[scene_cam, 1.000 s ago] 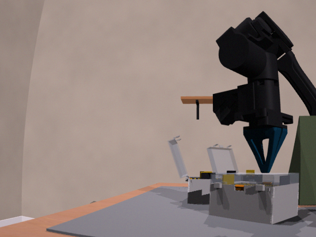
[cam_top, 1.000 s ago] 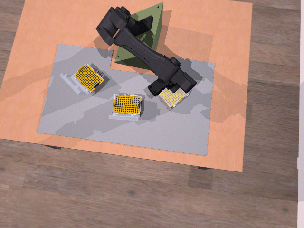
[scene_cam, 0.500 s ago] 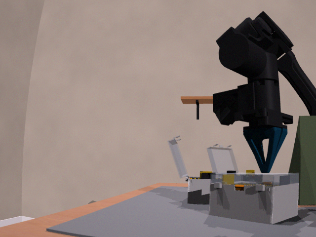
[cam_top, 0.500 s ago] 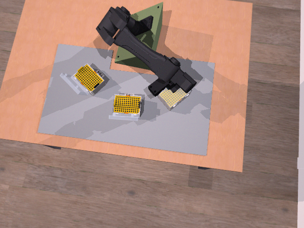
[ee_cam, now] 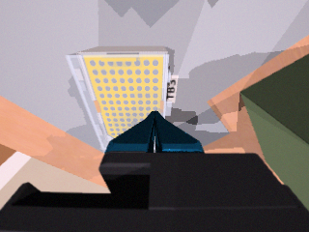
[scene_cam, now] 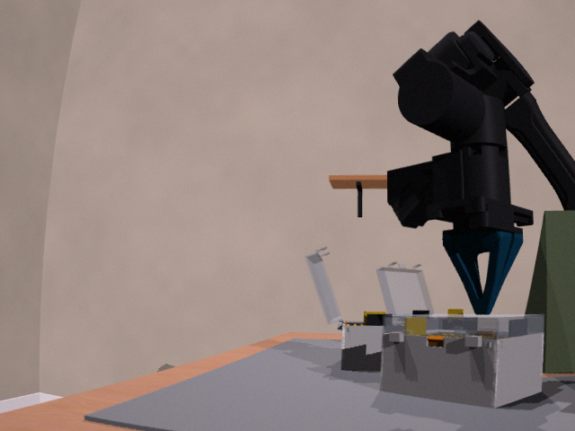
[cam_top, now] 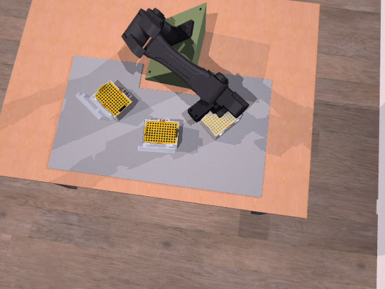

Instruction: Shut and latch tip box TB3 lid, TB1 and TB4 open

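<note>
Right now the box insert is 2 cm to the left of my hand, 2 cm below it and 2 cm ahead of it. From my hand the other things lie so: tip box (4 cm below, 2 cm to the left, 2 cm ahead).
</note>
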